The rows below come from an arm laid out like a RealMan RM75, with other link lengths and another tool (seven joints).
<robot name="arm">
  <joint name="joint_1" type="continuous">
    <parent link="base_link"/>
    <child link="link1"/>
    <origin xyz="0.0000 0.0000 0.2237"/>
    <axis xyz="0 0 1"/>
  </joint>
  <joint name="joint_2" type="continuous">
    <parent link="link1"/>
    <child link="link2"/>
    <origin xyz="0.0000 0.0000 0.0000" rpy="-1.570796 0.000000 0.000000"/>
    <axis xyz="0 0 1"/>
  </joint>
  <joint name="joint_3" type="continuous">
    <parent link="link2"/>
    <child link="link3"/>
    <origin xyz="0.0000 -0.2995 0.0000" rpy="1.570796 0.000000 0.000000"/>
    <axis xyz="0 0 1"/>
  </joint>
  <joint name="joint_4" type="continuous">
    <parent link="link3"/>
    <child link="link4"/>
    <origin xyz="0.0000 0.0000 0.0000" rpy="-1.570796 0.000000 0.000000"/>
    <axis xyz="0 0 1"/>
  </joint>
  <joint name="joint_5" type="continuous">
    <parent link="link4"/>
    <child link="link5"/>
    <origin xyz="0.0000 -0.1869 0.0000" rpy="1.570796 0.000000 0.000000"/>
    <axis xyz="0 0 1"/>
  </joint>
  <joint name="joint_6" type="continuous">
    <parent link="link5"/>
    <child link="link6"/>
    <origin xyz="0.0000 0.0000 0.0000" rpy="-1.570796 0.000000 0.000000"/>
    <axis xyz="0 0 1"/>
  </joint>
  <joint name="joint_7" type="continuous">
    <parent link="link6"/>
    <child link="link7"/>
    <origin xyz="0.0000 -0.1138 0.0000" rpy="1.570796 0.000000 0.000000"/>
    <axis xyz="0 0 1"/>
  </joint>
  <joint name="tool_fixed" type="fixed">
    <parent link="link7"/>
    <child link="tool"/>
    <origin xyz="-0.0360 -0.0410 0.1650" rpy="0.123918 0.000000 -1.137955"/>
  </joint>
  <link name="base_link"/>
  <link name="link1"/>
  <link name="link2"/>
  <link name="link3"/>
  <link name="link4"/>
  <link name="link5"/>
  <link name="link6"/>
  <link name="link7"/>
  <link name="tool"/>
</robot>
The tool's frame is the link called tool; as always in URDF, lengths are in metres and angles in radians. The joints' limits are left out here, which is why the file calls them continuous.
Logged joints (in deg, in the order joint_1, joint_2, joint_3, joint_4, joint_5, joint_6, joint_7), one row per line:
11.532 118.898 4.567 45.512 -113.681 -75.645 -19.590
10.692 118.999 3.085 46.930 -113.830 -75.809 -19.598
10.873 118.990 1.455 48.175 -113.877 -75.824 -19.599
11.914 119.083 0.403 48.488 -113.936 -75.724 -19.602
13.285 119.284 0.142 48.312 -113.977 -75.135 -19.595
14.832 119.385 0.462 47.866 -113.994 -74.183 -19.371
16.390 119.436 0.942 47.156 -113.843 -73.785 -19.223
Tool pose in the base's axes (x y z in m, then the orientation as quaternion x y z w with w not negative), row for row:
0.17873 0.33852 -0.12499 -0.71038 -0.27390 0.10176 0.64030
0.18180 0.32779 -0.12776 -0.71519 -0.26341 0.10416 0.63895
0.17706 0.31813 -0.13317 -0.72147 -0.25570 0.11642 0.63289
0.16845 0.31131 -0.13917 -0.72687 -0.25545 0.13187 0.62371
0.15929 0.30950 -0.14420 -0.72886 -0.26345 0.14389 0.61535
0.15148 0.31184 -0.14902 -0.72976 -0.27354 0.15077 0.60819
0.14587 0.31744 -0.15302 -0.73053 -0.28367 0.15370 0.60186
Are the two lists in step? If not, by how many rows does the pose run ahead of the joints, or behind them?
The pose runs 1 row behind the joints: the pose in row i belongs to the joints in row i - 1.
